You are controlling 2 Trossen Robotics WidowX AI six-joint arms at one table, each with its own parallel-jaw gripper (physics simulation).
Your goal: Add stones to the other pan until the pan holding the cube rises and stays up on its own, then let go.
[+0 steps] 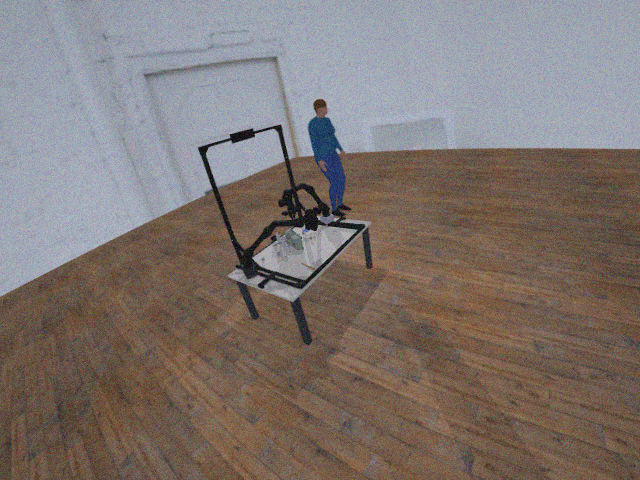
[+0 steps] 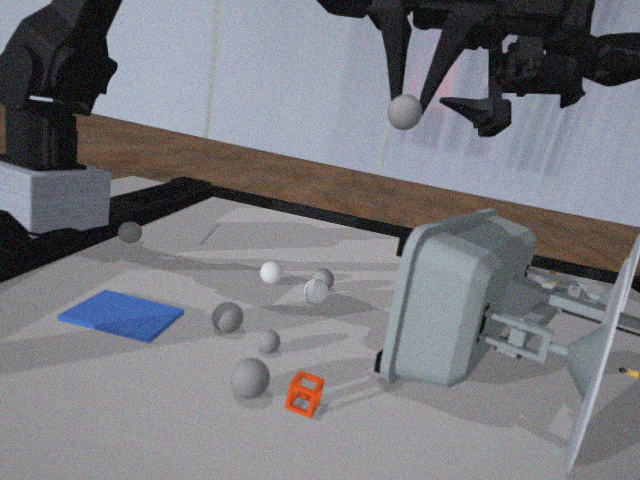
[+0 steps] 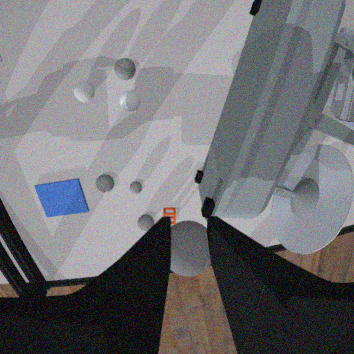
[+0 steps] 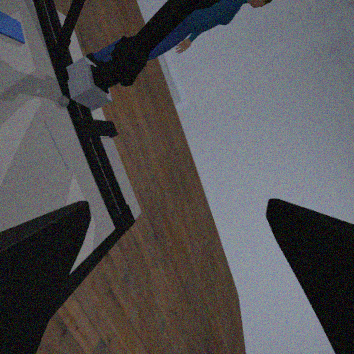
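Pixels of known places: left gripper, fingertip midpoint: (image 1: 293, 219) (image 2: 407, 112) (image 3: 188, 224); right gripper, fingertip midpoint: (image 1: 319, 216) (image 4: 179, 208); left arm's base at its link origin: (image 1: 326, 215) (image 2: 41, 163) (image 4: 98, 79); right arm's base at its link origin: (image 1: 248, 266).
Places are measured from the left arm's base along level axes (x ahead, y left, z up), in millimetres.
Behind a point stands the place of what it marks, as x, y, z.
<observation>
The grey-green scale body (image 2: 429, 310) {460, -44, -9} (image 3: 260, 130) {466, 54, 42} lies tipped on its side, and a round pan (image 2: 610, 330) {558, -87, 30} (image 3: 330, 220) {569, -35, 47} stands steeply tilted. The orange open-framed cube (image 2: 298, 412) {394, -114, -87} (image 3: 170, 209) {396, -97, -84} lies on the table, apart from the pan. My left gripper (image 2: 407, 99) {396, 14, 132} (image 3: 188, 224) {396, 14, 132} is shut on a grey stone (image 2: 404, 112) {399, -14, 131} (image 3: 190, 250) {396, 8, 143}, held high above the table. My right gripper (image 4: 179, 208) {361, 376, 216} is open and empty, seen from its wrist. Loose grey stones (image 2: 250, 378) (image 3: 105, 183) and white stones (image 2: 271, 272) {272, 72, -69} (image 3: 84, 91) {273, 83, -61} lie on the table.
A blue square mat (image 2: 121, 316) {214, -94, -83} (image 3: 61, 197) {212, -83, -83} lies left of the stones. One dark stone (image 2: 130, 232) {81, 54, -70} rests near the black table rail and the left arm's pale base block (image 2: 69, 201) {50, -7, -31}. A person (image 1: 324, 139) stands behind the table.
</observation>
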